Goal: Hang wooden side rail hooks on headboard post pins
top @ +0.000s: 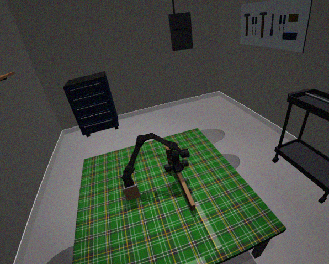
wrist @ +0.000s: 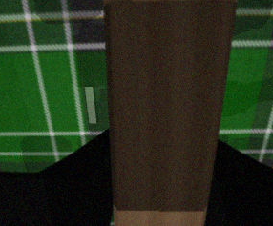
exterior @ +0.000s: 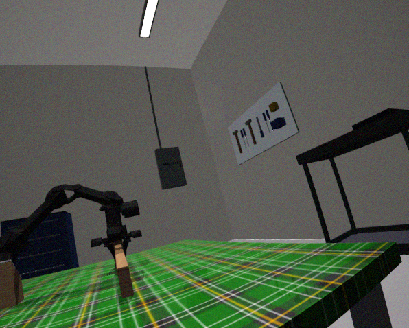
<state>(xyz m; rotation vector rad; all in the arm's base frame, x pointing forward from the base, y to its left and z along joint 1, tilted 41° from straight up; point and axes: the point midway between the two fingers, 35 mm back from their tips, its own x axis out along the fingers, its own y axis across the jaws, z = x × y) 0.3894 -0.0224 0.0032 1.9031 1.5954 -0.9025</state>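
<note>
The headboard post lies 17 cm to the left of my gripper tip, 4 cm above it and 3 cm ahead of it.
</note>
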